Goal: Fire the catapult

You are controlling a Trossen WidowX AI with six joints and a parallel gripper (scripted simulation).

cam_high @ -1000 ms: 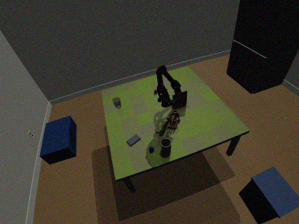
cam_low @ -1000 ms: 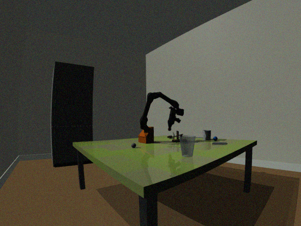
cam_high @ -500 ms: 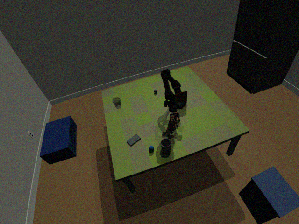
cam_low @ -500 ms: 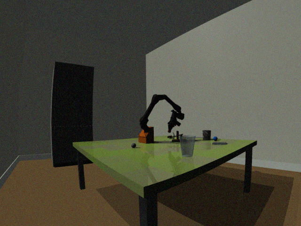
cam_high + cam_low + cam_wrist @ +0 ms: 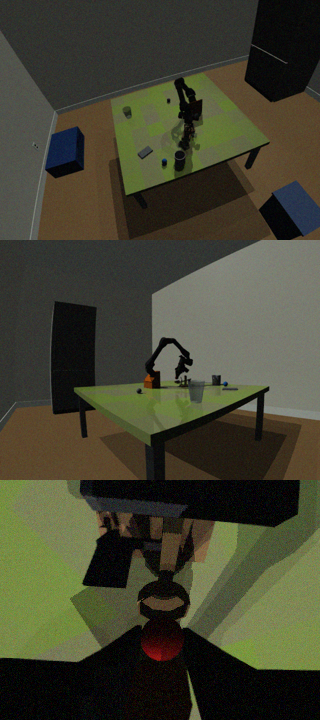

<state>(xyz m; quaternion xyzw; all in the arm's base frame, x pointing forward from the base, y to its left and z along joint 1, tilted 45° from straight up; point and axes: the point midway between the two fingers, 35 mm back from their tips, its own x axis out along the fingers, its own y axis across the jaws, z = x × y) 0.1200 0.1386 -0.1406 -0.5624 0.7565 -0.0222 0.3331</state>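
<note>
Right now the red ball is 10 mm above my gripper tip. The rest, counted from my gripper tip: mug 350 mm to the left, 220 mm ahead, 50 mm below; grey ball 460 mm to the right, 80 mm ahead, 60 mm below; wooden catapult 60 mm to the left, 30 mm below, 20 mm ahead.
</note>
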